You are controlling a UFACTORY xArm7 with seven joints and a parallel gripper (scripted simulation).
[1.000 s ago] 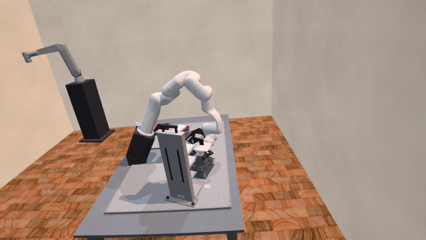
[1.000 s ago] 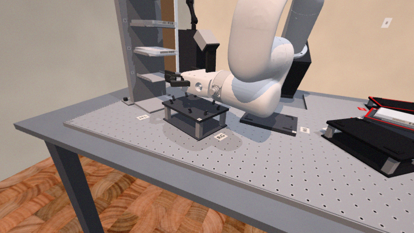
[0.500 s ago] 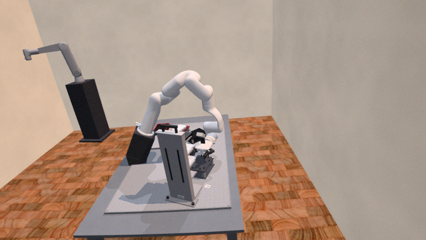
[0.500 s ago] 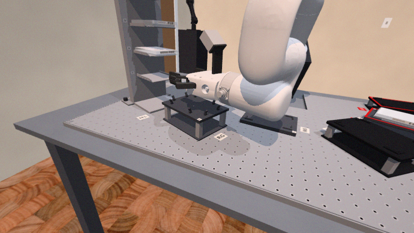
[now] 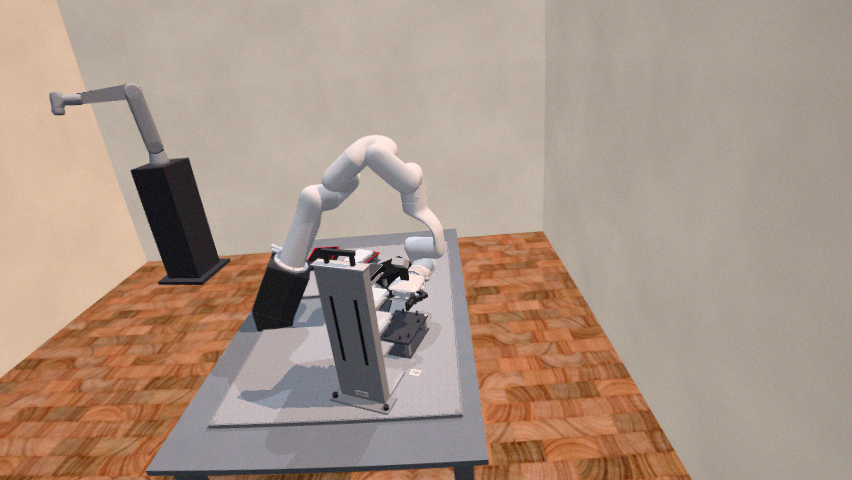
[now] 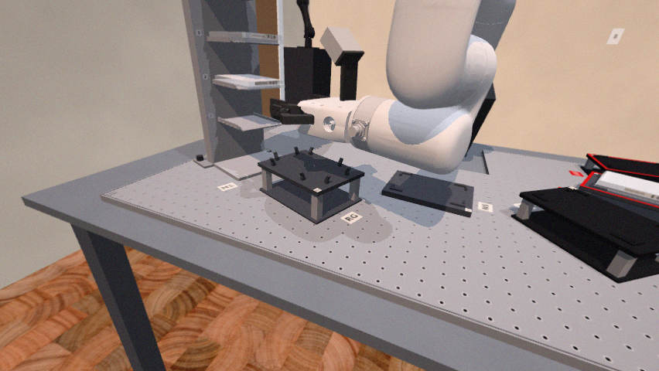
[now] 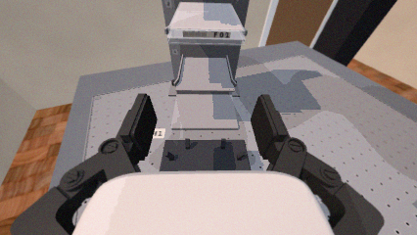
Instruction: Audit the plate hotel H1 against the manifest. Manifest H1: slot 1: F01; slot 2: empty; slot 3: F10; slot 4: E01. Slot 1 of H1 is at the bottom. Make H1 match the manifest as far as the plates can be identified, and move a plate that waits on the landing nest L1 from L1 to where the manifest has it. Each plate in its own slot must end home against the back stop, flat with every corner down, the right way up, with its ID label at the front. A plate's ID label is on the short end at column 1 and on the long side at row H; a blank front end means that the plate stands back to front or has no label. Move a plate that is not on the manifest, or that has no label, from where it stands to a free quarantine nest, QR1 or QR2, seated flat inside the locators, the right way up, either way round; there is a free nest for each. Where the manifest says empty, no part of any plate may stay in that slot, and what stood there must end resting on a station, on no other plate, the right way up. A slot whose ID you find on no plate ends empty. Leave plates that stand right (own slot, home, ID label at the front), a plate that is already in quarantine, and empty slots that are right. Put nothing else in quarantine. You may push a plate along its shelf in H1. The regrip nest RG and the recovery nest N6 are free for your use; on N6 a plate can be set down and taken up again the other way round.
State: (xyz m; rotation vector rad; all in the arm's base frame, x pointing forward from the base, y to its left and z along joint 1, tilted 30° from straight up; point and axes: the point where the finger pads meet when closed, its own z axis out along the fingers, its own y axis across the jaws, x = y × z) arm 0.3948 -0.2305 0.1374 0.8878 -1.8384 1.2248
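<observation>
Now: the white plate 15 cm to the right of my hand, 4 cm behind it and 2 cm above it. From my hand the other things lie so: plate hotel H1 (23 cm to the right, 6 cm behind, 4 cm above); regrip nest RG (11 cm below, 3 cm to the left, 1 cm ahead); black plate (18 cm above, 15 cm to the right, 4 cm behind).
</observation>
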